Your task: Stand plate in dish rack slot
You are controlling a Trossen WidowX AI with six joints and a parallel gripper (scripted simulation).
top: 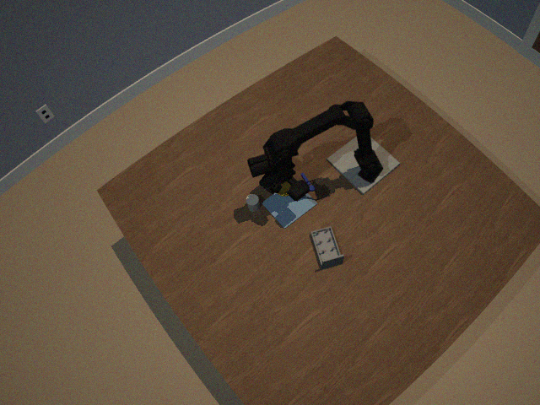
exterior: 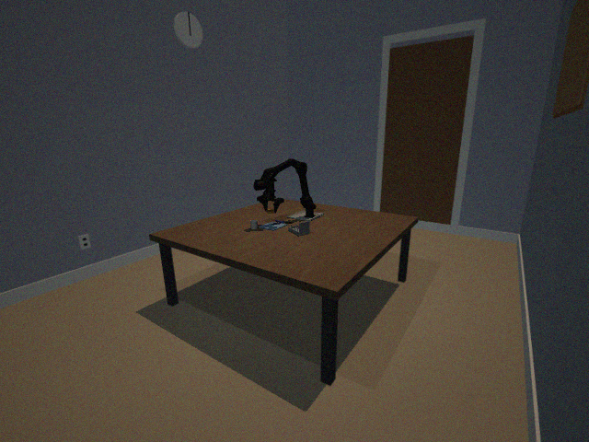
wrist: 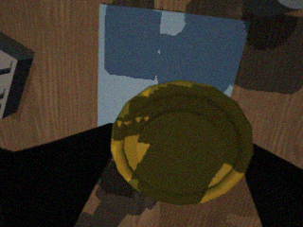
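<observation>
The grey dish rack lies 6 cm ahead of my gripper tip, 22 cm to the left of it and 7 cm below it. Round my gripper tip: cup (9 cm ahead, 8 cm to the right, 7 cm below); yellow plate (1 cm above); blue spoon (10 cm behind, 2 cm to the left, 9 cm below).
</observation>
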